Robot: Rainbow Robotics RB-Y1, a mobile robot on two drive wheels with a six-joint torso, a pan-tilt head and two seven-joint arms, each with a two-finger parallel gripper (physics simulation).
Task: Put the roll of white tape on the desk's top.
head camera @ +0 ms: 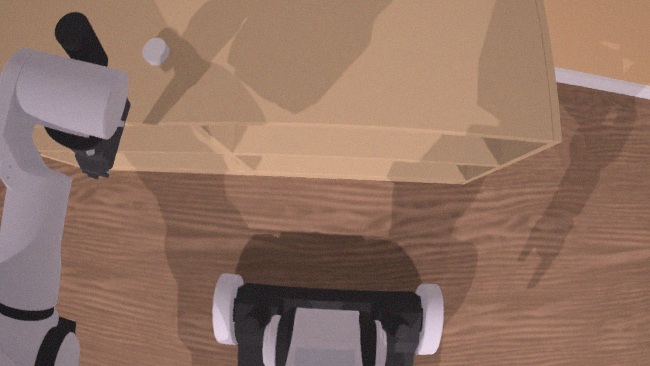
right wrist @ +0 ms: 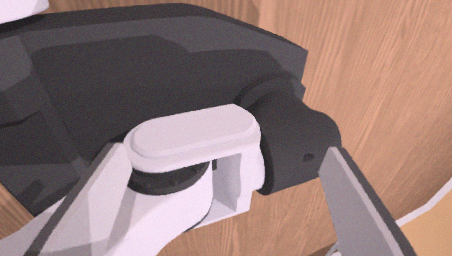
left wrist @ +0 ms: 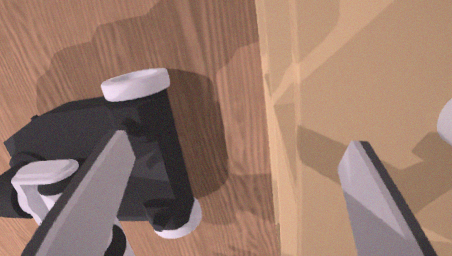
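Pixels of known places: left gripper, fingertip midpoint: (left wrist: 236, 149); right gripper, fingertip midpoint: (right wrist: 225, 158); robot's base at its link origin: (left wrist: 167, 144).
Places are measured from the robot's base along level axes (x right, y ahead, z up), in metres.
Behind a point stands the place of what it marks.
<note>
A small white round thing (head camera: 156, 51) @(x -0.304, y 0.498, z 0.632 m) (left wrist: 446, 122) @(x -0.312, y 0.481, z 0.619 m), which looks like the roll of white tape, stands on the flat top of a light wooden unit (head camera: 425, 75) @(x 0.133, y 0.472, z 0.611 m) (left wrist: 390, 65) @(x -0.353, y 0.439, z 0.611 m) with open compartments; in the left wrist view it is cut off at the right edge. My left gripper (head camera: 97, 174) (left wrist: 236, 149) @(x -0.337, y 0.338, z 0.672 m) is open and empty. In the head camera view it is near the unit's front edge, below and left of the roll. My right gripper (right wrist: 225, 158) @(x 0.221, y -0.255, z 0.465 m) is open and empty, with my own base and a white link in view behind its fingers. I cannot tell whether the unit is the desk.
My wheeled base (head camera: 325, 297) @(x -0.009, y 0.069, z 0.184 m) (left wrist: 150, 130) @(x -0.148, y 0.053, z 0.199 m) (right wrist: 125, 75) @(x 0.144, y -0.193, z 0.169 m) stands on the wooden floor (head camera: 300, 205) @(x -0.095, y 0.301, z 0.000 m) in front of the unit. An orange-tan wall (head camera: 610, 25) @(x 0.705, y 0.773, z 0.409 m) with a white skirting strip (head camera: 595, 82) @(x 0.884, y 0.758, z 0.056 m) is at the upper right of the head view.
</note>
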